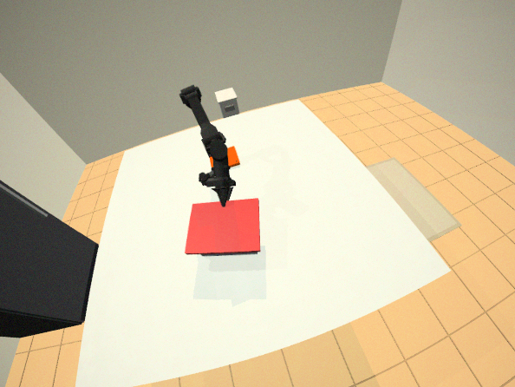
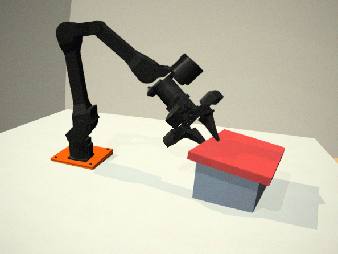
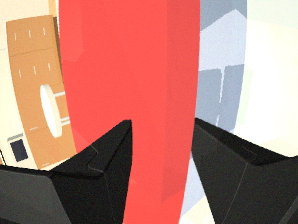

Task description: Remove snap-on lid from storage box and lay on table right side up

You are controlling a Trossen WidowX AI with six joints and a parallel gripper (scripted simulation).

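Now: the red lid 70 mm ahead of my gripper tip and 20 mm to the right of it. Also, from my gripper tip: storage box (70 mm ahead, 60 mm below, 20 mm to the right).
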